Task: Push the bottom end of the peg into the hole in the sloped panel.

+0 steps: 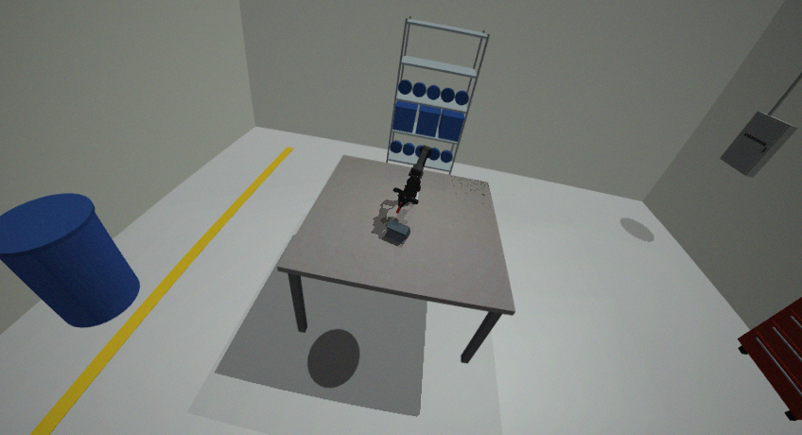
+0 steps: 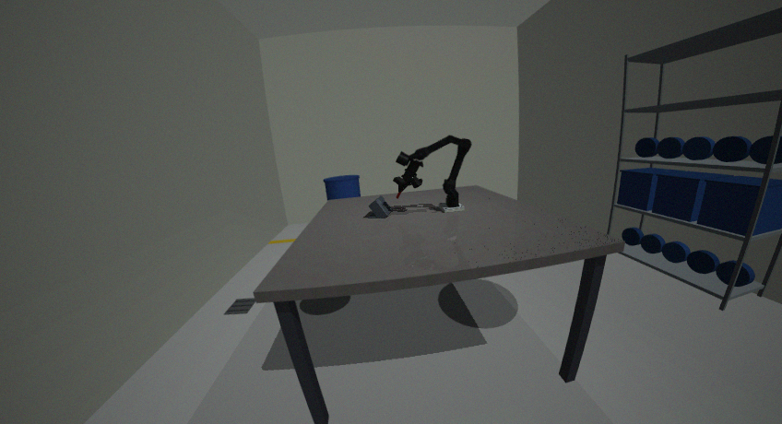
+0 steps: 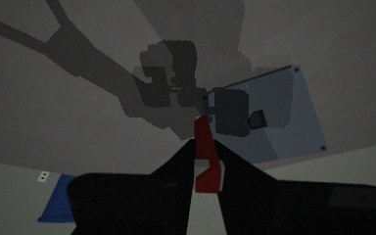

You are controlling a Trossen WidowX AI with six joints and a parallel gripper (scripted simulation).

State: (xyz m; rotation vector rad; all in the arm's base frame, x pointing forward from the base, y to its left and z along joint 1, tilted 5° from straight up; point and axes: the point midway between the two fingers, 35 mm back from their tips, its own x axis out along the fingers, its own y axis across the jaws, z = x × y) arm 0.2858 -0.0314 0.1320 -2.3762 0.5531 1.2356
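My gripper tip is now 120 mm short of the panel, 40 mm to the right of it and 80 mm above it. The rest, counted from my gripper tip: red square peg 10 mm behind, 10 mm to the left, 10 mm above.
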